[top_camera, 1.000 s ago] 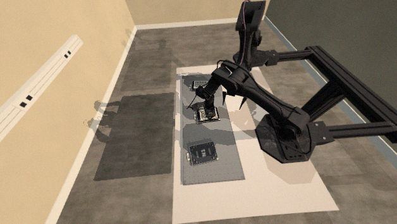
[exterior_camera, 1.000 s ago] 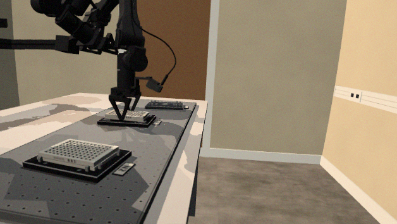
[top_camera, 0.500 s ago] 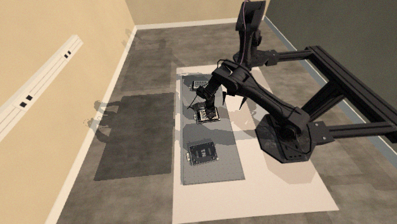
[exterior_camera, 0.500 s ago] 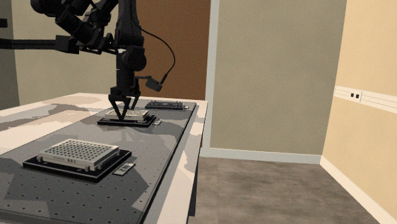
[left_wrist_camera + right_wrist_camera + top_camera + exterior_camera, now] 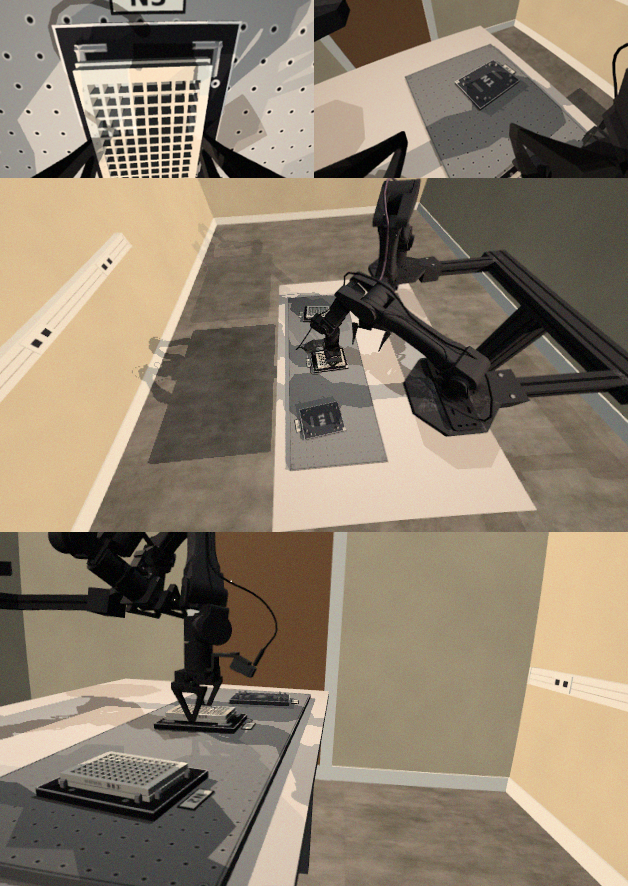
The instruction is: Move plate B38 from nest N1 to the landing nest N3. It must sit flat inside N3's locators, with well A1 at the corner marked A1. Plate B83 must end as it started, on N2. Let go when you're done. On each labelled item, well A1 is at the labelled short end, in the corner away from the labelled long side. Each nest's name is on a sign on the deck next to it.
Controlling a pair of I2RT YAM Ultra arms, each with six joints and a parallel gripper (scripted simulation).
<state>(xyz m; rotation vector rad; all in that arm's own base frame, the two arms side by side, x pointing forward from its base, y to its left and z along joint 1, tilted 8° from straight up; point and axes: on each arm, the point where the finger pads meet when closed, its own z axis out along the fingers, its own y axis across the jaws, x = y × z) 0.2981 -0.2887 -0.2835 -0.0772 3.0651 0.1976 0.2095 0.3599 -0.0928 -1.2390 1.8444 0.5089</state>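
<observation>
The grey perforated deck is 2 cm to the right of my left hand, 2 cm below it and 2 cm ahead of it. Round my left hand: plate: 31 cm to the right, 5 cm ahead.
</observation>
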